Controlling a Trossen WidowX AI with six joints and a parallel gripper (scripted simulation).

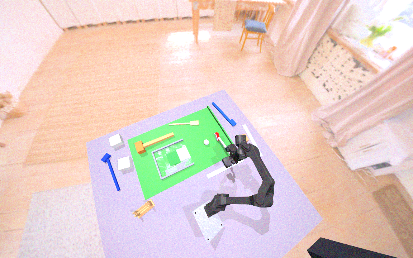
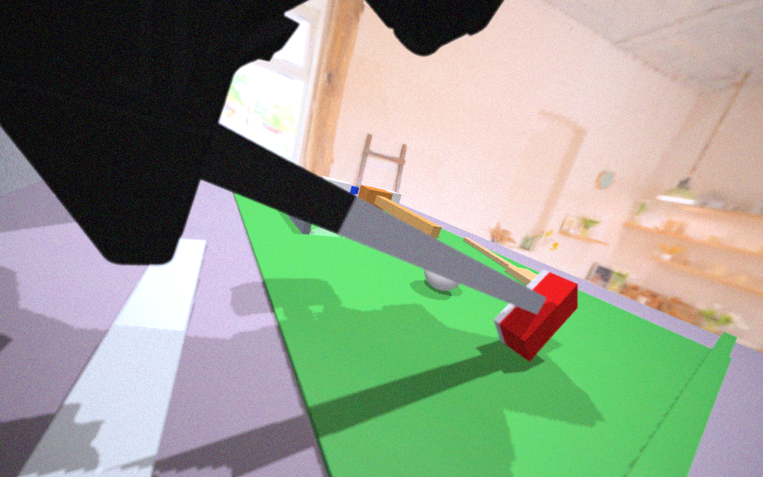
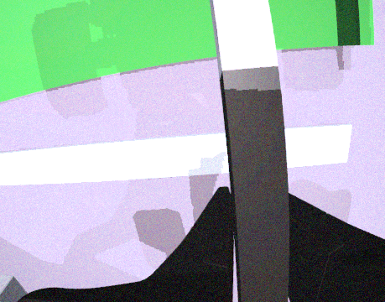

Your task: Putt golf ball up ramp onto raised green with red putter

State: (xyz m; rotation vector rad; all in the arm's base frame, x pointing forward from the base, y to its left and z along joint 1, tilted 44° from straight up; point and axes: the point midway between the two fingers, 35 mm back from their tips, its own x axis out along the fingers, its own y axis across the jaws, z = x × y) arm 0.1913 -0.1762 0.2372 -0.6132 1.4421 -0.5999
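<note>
The red putter lies 12 cm ahead of my gripper tip and 1 cm below it. Round my gripper tip: white golf ball: 23 cm ahead, 10 cm to the left, 5 cm below; then orange cube: 17 cm to the right, 12 cm ahead, 5 cm below; then wooden stand: 65 cm to the left, 4 cm below, 1 cm behind.
</note>
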